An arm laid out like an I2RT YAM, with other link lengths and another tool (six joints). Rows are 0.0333 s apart.
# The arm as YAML. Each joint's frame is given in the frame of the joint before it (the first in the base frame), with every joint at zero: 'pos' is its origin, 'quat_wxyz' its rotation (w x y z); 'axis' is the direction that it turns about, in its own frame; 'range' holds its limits. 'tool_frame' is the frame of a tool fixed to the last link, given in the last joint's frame.
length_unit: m
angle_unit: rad
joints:
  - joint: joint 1
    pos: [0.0, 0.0, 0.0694]
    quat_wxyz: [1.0, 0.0, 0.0, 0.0]
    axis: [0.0, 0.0, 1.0]
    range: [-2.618, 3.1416]
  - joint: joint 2
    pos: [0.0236, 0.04, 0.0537]
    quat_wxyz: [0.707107, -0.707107, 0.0, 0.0]
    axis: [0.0, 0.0, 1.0]
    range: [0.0, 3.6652]
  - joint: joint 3
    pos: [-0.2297, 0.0, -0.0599]
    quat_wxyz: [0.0, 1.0, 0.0, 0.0]
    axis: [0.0, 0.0, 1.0]
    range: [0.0, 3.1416]
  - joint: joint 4
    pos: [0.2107, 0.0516, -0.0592]
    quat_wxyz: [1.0, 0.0, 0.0, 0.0]
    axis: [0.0, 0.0, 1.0]
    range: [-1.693, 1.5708]
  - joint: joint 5
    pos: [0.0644, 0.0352, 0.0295]
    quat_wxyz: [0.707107, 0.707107, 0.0, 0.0]
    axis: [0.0, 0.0, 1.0]
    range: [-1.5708, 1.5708]
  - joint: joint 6
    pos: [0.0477, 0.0, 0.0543]
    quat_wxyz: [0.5, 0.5, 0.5, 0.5]
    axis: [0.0, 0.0, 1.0]
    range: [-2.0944, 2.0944]
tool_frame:
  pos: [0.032, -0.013, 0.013]
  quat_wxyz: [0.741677, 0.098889, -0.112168, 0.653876]
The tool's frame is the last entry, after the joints.
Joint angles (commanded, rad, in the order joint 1, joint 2, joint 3, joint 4, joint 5, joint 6), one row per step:
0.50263, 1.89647, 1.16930, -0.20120, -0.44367, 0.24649
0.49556, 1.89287, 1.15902, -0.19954, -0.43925, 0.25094
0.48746, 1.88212, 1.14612, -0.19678, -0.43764, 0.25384
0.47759, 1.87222, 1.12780, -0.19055, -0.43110, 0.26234
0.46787, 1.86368, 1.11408, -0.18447, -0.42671, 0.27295
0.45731, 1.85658, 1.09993, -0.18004, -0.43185, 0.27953
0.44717, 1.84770, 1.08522, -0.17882, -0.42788, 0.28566
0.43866, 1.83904, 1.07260, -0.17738, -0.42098, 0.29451
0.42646, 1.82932, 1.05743, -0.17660, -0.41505, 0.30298
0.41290, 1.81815, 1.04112, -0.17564, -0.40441, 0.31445
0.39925, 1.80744, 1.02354, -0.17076, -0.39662, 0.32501
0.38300, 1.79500, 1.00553, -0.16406, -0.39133, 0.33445
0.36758, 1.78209, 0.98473, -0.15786, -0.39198, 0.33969
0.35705, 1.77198, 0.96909, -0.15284, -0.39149, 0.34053
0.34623, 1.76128, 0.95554, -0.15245, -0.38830, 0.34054
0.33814, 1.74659, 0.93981, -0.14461, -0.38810, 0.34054
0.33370, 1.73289, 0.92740, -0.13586, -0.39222, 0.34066
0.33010, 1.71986, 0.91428, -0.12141, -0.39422, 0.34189
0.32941, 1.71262, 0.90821, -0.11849, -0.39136, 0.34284
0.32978, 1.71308, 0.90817, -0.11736, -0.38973, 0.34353
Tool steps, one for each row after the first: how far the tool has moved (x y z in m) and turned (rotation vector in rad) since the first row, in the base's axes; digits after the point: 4 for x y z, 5 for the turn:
-0.0005, -0.0035, -0.0014, -0.00432, 0.00553, -0.01294
-0.0013, -0.0074, -0.0011, -0.00435, 0.00623, -0.02410
-0.0026, -0.0125, -0.0023, -0.00761, 0.01103, -0.04406
-0.0032, -0.0170, -0.0029, -0.00723, 0.01524, -0.06413
-0.0042, -0.0212, -0.0041, -0.00291, 0.02366, -0.07639
-0.0055, -0.0260, -0.0050, -0.00601, 0.03005, -0.09340
-0.0066, -0.0303, -0.0056, -0.00937, 0.03516, -0.11253
-0.0079, -0.0359, -0.0065, -0.01305, 0.04229, -0.13450
-0.0093, -0.0423, -0.0072, -0.01880, 0.04904, -0.16289
-0.0107, -0.0484, -0.0082, -0.02167, 0.05436, -0.18900
-0.0118, -0.0549, -0.0087, -0.02148, 0.05722, -0.21540
-0.0139, -0.0610, -0.0097, -0.01971, 0.06227, -0.23429
-0.0155, -0.0652, -0.0103, -0.01970, 0.06315, -0.24573
-0.0171, -0.0697, -0.0105, -0.02275, 0.06430, -0.25849
-0.0187, -0.0729, -0.0096, -0.01954, 0.05825, -0.26668
-0.0200, -0.0745, -0.0082, -0.01190, 0.05088, -0.26868
-0.0209, -0.0759, -0.0069, -0.00351, 0.03949, -0.27189
-0.0218, -0.0766, -0.0062, -0.00334, 0.03537, -0.27501
-0.0217, -0.0766, -0.0062, -0.00398, 0.03463, -0.27615

